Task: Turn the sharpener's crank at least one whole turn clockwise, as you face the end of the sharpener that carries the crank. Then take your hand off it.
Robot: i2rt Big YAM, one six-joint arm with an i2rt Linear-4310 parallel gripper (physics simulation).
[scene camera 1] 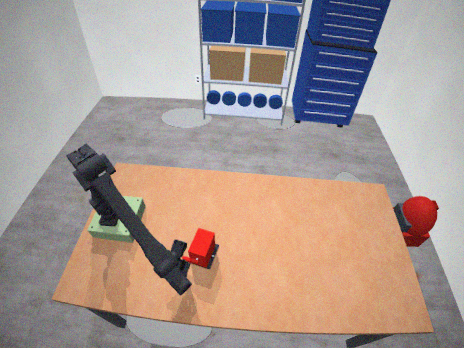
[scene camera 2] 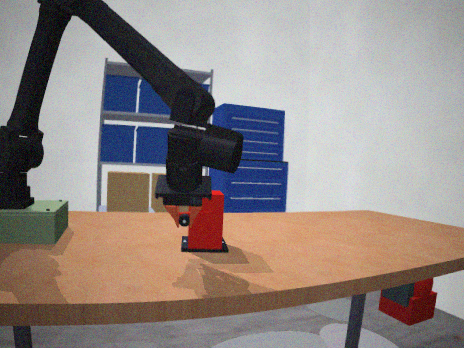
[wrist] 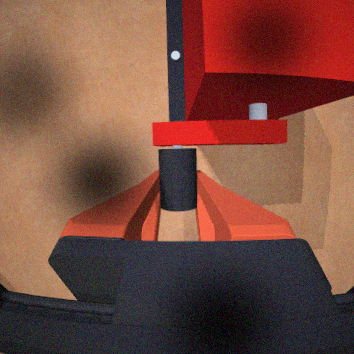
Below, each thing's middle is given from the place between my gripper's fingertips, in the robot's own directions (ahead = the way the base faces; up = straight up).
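A red sharpener (scene camera 2: 206,237) is there, 6 cm ahead of my hand and 7 cm to the left of it.
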